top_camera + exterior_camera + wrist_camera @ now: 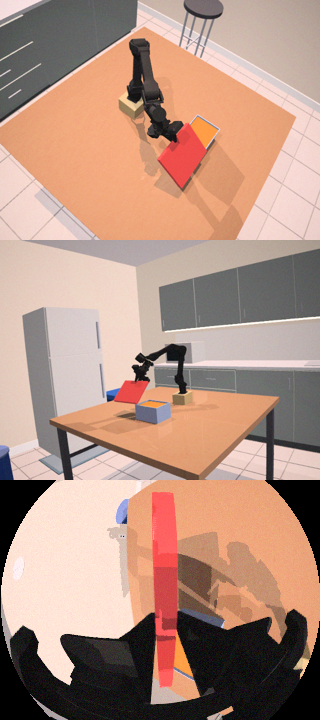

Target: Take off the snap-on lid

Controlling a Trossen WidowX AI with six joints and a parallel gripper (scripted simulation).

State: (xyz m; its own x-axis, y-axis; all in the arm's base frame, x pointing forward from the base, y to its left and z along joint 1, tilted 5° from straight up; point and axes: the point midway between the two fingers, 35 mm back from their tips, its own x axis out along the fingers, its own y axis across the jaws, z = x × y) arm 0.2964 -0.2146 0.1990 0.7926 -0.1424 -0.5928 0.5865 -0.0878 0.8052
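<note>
Right now my gripper tip is 60 mm short of the red lid, 50 mm above it and 10 mm to the left of it. The rest, counted from my gripper tip: storage box: 190 mm to the left, 180 mm below, 80 mm ahead.
</note>
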